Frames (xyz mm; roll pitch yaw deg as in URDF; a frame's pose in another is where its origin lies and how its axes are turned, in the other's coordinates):
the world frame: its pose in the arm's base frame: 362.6 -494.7 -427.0 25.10 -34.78 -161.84
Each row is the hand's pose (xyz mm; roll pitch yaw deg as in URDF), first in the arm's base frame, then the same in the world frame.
Working: the arm's base frame: its pose in the world frame: 399.9 -425.3 466.6 37.18 -21.02 146.73

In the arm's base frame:
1: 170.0 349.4 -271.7 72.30 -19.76 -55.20
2: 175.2 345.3 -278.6 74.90 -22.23 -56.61
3: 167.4 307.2 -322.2 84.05 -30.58 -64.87
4: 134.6 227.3 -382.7 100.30 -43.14 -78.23
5: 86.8 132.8 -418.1 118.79 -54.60 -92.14
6: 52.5 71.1 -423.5 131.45 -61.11 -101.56
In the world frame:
1: 22.8 -707.2 522.6 110.36 -0.47 91.63
2: 15.9 -703.7 517.0 112.50 -1.61 89.08
3: 6.8 -693.0 460.3 118.49 -4.01 78.18
4: 18.4 -668.1 358.4 128.47 -9.15 62.44
5: 59.7 -630.8 261.7 139.31 -15.78 49.10
6: 99.2 -601.8 210.5 146.19 -20.46 42.01

